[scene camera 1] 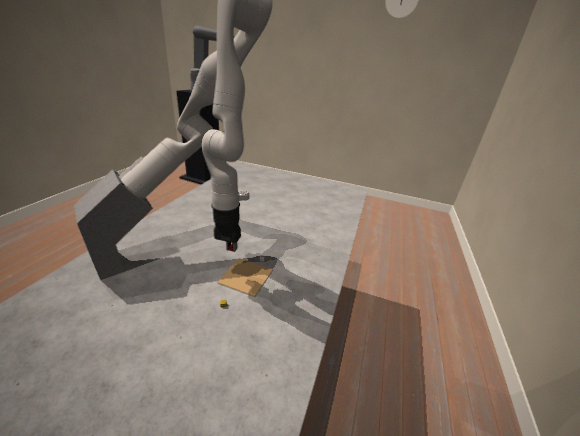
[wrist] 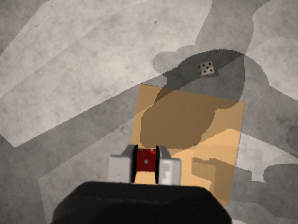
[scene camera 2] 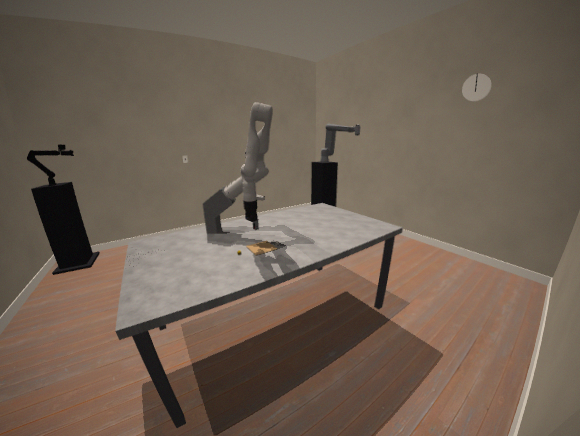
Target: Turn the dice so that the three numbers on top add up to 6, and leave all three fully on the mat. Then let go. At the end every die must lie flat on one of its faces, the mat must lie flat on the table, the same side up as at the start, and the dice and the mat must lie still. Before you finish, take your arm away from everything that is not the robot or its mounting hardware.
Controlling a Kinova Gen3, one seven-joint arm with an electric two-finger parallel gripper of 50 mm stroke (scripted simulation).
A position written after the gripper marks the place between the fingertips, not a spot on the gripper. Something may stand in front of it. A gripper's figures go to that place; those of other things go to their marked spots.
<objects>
The gripper (scene camera 1: 232, 249): 0.88 m from the lens. A tan mat (scene camera 1: 244, 276) is 0.93 m from the lens.
</objects>
